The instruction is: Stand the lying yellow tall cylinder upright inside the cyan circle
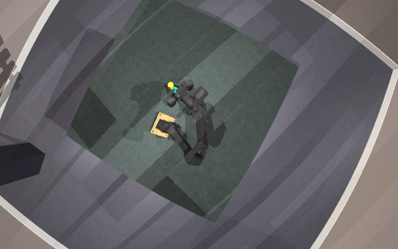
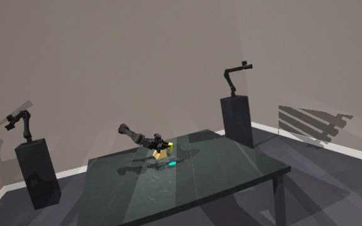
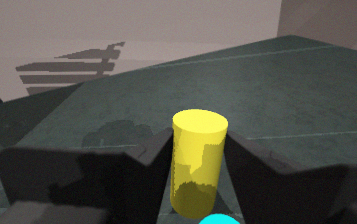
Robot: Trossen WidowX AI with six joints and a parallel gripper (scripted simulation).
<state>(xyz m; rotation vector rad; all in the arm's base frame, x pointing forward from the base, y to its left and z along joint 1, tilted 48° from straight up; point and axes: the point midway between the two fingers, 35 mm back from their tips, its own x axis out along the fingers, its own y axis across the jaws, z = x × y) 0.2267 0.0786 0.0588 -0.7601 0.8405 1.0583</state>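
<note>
Right now the cyan circle is 10 mm ahead of my gripper tip, 10 mm to the right of it and 150 mm below it. Also, from my gripper tip: yellow tall cylinder (10 mm behind, 20 mm below).
</note>
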